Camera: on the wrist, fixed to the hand. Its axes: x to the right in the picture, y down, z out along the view.
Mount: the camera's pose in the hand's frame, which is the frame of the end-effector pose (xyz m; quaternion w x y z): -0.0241 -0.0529 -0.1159 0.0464 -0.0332 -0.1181 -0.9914
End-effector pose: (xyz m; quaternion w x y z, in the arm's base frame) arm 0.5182 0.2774 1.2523 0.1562 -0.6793 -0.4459 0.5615
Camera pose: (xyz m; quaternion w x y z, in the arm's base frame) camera 0.6007 0.3213 1.3422 0.4887 0.4717 -0.7312 -0.0634
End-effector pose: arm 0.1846 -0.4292 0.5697 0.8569 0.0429 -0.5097 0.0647
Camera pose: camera 0.2820 -0.4669 0.4929 0.0451 0.4865 -0.0845 -0.8684
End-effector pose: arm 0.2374 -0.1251 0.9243 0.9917 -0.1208 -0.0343 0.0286
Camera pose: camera 0.2246 -0.2055 0.8234 0.0663 -0.0011 -0.2394 -0.9687
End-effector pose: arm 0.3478 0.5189 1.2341 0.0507 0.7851 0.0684 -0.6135
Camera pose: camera 0.4439 0.5889 1.2858 0.5717 0.1055 -0.7959 0.1692
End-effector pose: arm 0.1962 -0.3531 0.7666 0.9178 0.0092 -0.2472 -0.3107
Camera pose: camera 0.2030 -0.3978 0.6451 0.2943 -0.1783 0.1004 0.9335
